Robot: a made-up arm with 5 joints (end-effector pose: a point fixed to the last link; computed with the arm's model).
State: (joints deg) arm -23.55 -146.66 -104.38 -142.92 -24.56
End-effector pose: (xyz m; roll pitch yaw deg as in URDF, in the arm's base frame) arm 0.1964 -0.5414 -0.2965 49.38 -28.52 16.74
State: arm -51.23 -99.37 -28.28 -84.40 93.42
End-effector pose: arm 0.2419 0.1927 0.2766 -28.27 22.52 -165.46
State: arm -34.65 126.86 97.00 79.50 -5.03
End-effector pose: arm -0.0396 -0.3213 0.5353 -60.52 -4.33 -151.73
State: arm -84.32 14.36 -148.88 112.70 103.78
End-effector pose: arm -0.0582 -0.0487 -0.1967 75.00 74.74 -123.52
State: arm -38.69 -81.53 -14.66 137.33 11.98
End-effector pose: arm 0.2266 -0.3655 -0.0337 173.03 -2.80 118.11
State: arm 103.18 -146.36 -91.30 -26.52 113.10
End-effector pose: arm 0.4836 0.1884 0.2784 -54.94 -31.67 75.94
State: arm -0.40 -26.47 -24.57 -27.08 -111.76
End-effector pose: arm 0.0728 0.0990 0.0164 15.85 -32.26 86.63
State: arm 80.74 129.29 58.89 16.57 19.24
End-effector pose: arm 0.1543 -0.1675 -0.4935 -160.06 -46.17 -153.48
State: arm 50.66 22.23 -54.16 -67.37 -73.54
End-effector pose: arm -0.0539 0.2107 -0.1337 -8.62 -78.95 -179.17
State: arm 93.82 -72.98 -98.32 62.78 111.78
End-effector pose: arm 0.4881 0.1652 0.5230 -39.58 -20.77 65.28
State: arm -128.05 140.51 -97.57 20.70 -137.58
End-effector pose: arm 0.0596 -0.0383 0.6494 108.10 -0.90 64.85
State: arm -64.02 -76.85 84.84 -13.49 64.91
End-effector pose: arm 0.6155 0.1782 -0.3734 85.85 -52.09 97.62
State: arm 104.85 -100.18 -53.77 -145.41 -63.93
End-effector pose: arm 0.1741 0.3797 0.2299 -122.02 -4.08 -38.14
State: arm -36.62 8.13 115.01 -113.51 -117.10
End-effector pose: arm -0.1190 0.2726 -0.2138 -62.71 53.69 -72.34
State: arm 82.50 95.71 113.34 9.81 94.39
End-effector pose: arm -0.3678 0.1646 -0.5193 107.96 -0.46 -111.94
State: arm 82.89 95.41 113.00 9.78 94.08
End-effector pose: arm -0.3712 0.1679 -0.5163 107.48 -0.55 -111.74
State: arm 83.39 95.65 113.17 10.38 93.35
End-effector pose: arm -0.3659 0.1702 -0.5171 108.13 -0.68 -112.06
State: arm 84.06 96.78 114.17 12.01 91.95
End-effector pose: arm -0.3463 0.1707 -0.5237 110.60 -0.83 -113.33
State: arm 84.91 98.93 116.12 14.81 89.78
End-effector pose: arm -0.3104 0.1688 -0.5349 115.06 -0.86 -115.88
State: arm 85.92 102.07 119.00 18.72 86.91
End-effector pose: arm -0.2599 0.1636 -0.5470 121.23 -0.41 -119.93
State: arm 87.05 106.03 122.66 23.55 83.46
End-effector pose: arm -0.1996 0.1544 -0.5554 128.45 0.94 -125.52
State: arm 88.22 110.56 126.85 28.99 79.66
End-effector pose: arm -0.1366 0.1408 -0.5572 135.80 3.54 -132.38
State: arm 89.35 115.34 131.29 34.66 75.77
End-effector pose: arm -0.0789 0.1238 -0.5521 142.30 7.40 -139.99
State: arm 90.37 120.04 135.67 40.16 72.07
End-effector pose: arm -0.0317 0.1053 -0.5429 147.23 12.11 -147.77
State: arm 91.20 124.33 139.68 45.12 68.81
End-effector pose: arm 0.0028 0.0878 -0.5329 150.36 16.99 -155.14
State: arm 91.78 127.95 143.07 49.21 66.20
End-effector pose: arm 0.0260 0.0730 -0.5249 151.93 21.35 -161.58
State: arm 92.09 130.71 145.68 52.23 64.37
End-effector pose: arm 0.0406 0.0617 -0.5197 152.48 24.74 -166.58
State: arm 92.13 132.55 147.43 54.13 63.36
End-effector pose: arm 0.0495 0.0536 -0.5170 152.66 27.02 -169.77
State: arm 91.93 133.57 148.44 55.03 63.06
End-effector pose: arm 0.0548 0.0478 -0.5161 152.87 28.30 -171.22
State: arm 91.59 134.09 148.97 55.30 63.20
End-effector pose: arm 0.0585 0.0434 -0.5162 153.21 28.98 -171.51
